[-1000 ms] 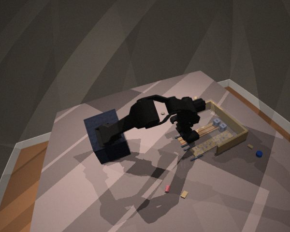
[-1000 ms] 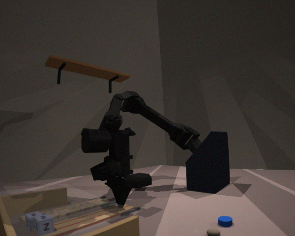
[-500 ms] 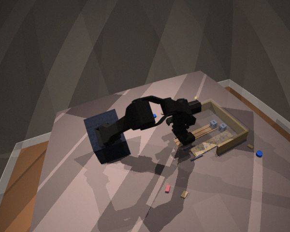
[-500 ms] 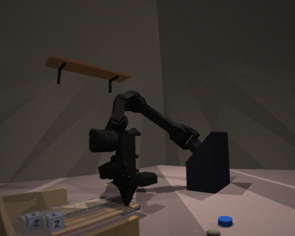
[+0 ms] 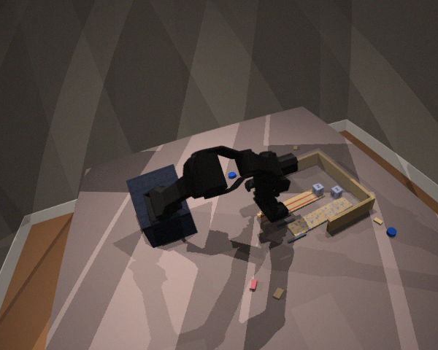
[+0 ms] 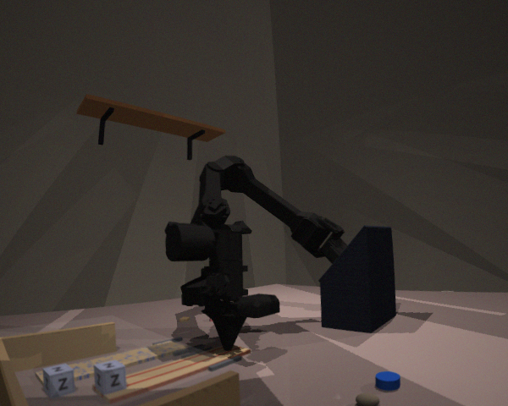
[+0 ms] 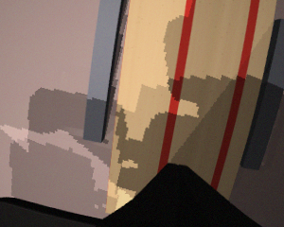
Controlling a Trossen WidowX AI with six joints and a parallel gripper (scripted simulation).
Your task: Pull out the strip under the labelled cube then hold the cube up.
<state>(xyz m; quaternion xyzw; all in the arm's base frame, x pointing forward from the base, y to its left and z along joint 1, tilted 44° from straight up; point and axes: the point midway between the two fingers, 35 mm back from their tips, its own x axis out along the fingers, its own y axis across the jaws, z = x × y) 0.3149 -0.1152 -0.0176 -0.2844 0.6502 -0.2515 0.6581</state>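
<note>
Right now my gripper tip is 16 cm short of the speckled strip and 9 cm to the left of it. From my gripper tip the other things lie so: red block (21 cm to the right, 14 cm behind).
</note>
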